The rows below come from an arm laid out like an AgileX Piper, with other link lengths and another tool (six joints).
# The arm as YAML. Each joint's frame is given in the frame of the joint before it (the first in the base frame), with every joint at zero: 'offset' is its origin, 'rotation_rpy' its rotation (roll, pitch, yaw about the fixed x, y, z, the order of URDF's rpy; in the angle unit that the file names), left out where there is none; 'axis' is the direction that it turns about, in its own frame. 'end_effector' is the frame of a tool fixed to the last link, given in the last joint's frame.
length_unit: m
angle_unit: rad
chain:
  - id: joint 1
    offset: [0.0, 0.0, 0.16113]
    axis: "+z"
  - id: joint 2
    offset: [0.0, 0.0, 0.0]
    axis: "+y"
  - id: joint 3
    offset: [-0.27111, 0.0, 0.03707]
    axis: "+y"
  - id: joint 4
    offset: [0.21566, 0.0, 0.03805]
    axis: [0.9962, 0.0, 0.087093]
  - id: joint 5
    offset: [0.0, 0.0, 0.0]
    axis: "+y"
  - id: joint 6
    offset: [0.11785, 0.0, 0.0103]
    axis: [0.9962, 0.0, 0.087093]
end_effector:
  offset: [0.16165, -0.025, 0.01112]
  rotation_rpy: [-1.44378, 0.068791, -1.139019]
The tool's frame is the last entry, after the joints.
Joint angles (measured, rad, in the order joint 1, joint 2, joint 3, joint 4, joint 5, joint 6), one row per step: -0.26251 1.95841 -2.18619 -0.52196 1.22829 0.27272; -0.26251 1.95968 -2.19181 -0.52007 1.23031 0.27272; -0.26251 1.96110 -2.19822 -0.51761 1.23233 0.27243; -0.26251 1.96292 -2.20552 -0.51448 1.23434 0.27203; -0.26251 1.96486 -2.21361 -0.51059 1.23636 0.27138; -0.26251 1.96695 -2.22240 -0.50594 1.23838 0.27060; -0.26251 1.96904 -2.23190 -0.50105 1.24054 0.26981; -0.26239 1.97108 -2.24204 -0.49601 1.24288 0.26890; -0.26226 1.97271 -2.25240 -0.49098 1.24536 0.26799; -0.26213 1.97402 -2.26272 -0.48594 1.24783 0.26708; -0.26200 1.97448 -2.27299 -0.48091 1.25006 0.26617
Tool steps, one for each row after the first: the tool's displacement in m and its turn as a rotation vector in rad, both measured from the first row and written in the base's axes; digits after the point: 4 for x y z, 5 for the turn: 0.0004 0.0002 0.0008 0.00136 -0.00306 -0.00037; 0.0010 0.0005 0.0017 0.00296 -0.00669 -0.00034; 0.0018 0.0010 0.0026 0.00499 -0.01091 -0.00001; 0.0027 0.0015 0.0036 0.00743 -0.01580 0.00076; 0.0038 0.0022 0.0047 0.01036 -0.02132 0.00190; 0.0050 0.0029 0.0060 0.01336 -0.02746 0.00311; 0.0062 0.0037 0.0075 0.01633 -0.03408 0.00454; 0.0073 0.0046 0.0093 0.01917 -0.04119 0.00597; 0.0084 0.0054 0.0112 0.02193 -0.04858 0.00747; 0.0094 0.0063 0.0136 0.02436 -0.05691 0.00914
